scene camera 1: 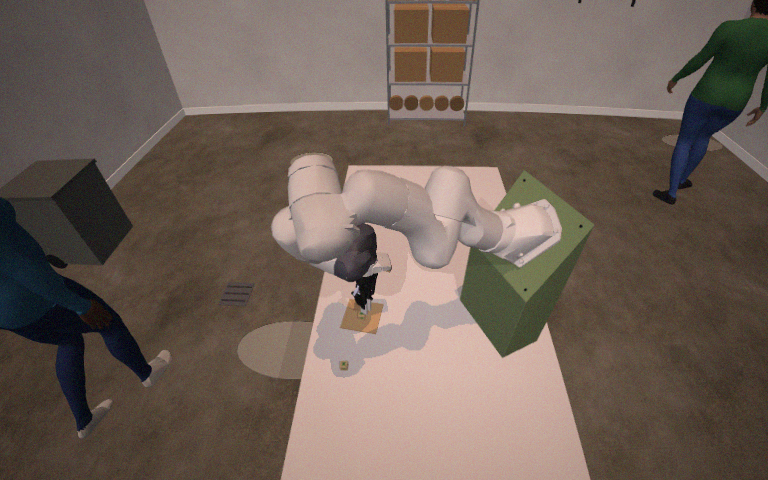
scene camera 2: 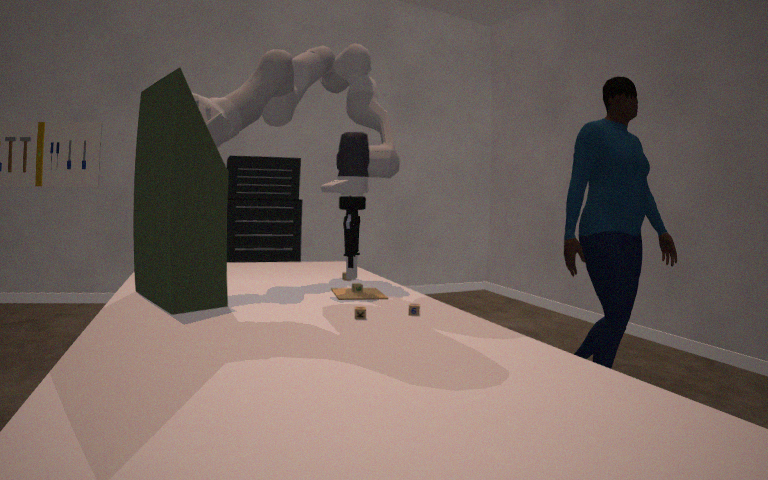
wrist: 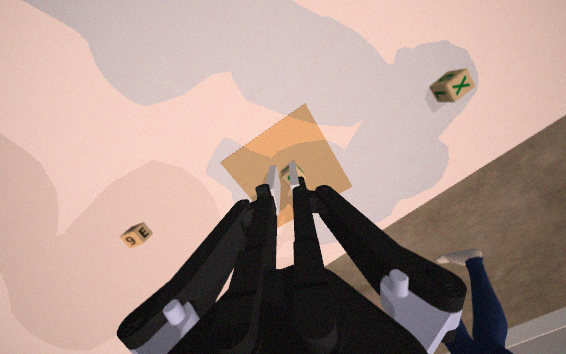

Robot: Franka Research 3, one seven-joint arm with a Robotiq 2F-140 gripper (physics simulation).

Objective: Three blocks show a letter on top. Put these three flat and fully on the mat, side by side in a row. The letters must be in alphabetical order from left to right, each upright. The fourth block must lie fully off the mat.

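The square orange mat (scene camera 1: pixel 370 325) (scene camera 2: pixel 374 294) (wrist: pixel 300 122) lies on the table. One wooden block (scene camera 1: pixel 361 315) (scene camera 2: pixel 357 287) (wrist: pixel 285 174) with green marks rests on it, partly hidden by a finger in the wrist view. My gripper (scene camera 1: pixel 364 307) (scene camera 2: pixel 351 271) (wrist: pixel 284 174) is nearly closed and empty, above the mat near this block. A block with a green X (scene camera 1: pixel 343 365) (scene camera 2: pixel 345 276) (wrist: pixel 452 85) lies off the mat. A block with a black E (scene camera 2: pixel 360 313) (wrist: pixel 136 235) and a block with a blue mark (scene camera 2: pixel 414 310) also lie off the mat.
The green pedestal (scene camera 1: pixel 512 305) (scene camera 2: pixel 175 226) carries the arm's base on the table (scene camera 1: pixel 441 407) (scene camera 2: pixel 362 418). A person in a blue sweater (scene camera 1: pixel 33 271) (scene camera 2: pixel 614 175) is beside the table. The mat is near one long table edge.
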